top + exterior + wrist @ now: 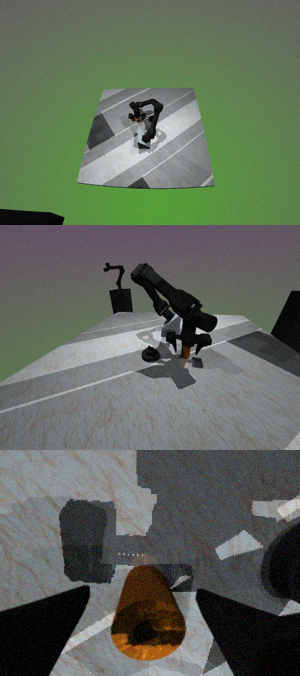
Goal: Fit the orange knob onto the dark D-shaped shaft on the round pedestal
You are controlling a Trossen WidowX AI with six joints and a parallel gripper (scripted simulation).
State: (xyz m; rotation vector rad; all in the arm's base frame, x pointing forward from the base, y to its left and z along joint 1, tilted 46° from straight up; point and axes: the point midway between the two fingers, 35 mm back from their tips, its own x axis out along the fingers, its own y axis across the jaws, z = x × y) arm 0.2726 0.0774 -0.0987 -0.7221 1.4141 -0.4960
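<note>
My gripper tip is 1 cm below the orange knob. Round my gripper tip: dark round pedestal (5 cm ahead, 17 cm to the right, 1 cm above).
</note>
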